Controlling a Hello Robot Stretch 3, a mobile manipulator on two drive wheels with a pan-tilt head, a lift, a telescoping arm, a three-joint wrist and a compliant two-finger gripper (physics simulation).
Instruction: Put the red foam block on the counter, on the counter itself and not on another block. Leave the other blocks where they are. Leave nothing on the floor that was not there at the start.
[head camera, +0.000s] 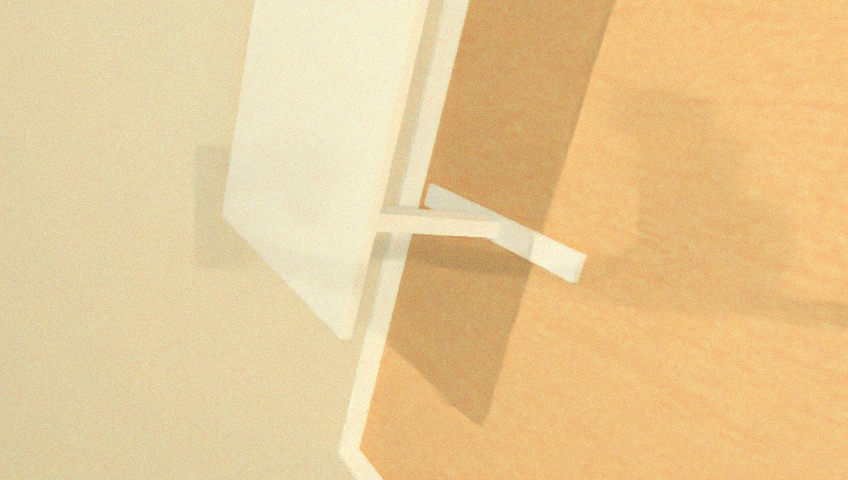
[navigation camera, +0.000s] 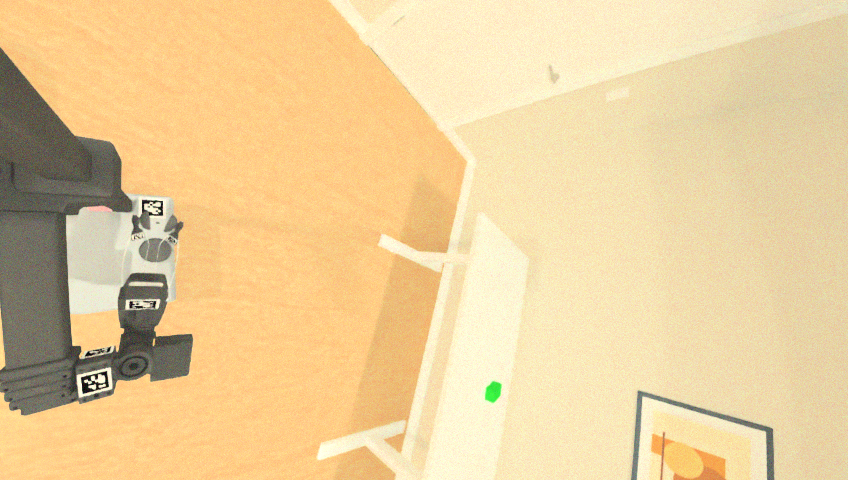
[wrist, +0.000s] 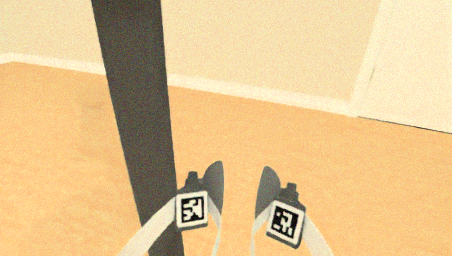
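Where they show: gripper, fingertip midpoint: (navigation camera: 160, 213) (wrist: 241, 182); robot's base, origin of the base link: (navigation camera: 154, 248).
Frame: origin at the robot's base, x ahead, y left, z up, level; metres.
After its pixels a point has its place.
Note:
The red foam block does not show plainly in any view. A white table-like counter (head camera: 321, 136) @(y -0.257, x 1.148, z 0.720 m) (navigation camera: 476, 327) @(y -0.374, x 1.002, z 0.720 m) stands along the wall, and a green block (navigation camera: 492, 391) @(y -0.732, x 1.121, z 0.755 m) sits on its top in the navigation camera view. My gripper (navigation camera: 157, 224) @(y 0.095, x 0.015, z 0.502 m) (wrist: 241, 182) @(y 0.095, x 0.015, z 0.502 m) is open, with its two fingers apart and no object between them. It hangs over or beside my pale base (navigation camera: 95, 267) @(y -0.042, x -0.121, z 0.160 m), well away from the counter. A small pinkish patch (navigation camera: 98, 208) @(y 0.121, x -0.112, z 0.161 m) shows at the base, partly hidden by the arm; I cannot tell what it is.
Counter feet (head camera: 556, 259) (navigation camera: 407, 251) reach out over the wooden floor (head camera: 684, 386) @(y 0.271, x 0.746, z 0.000 m) (navigation camera: 267, 148) @(y 0.440, x 0.367, z 0.000 m) (wrist: 325, 160) @(y 0.775, x 0.501, z 0.000 m). My dark mast (wrist: 140, 100) @(y 0.116, x -0.063, z 0.561 m) crosses the wrist view. A white door (navigation camera: 505, 53) @(y 1.080, x 1.328, z 0.719 m) (wrist: 415, 75) @(y 1.158, x 1.124, z 0.317 m) is beyond the floor. A framed picture (navigation camera: 702, 409) @(y -0.720, x 1.550, z 1.575 m) hangs on the wall.

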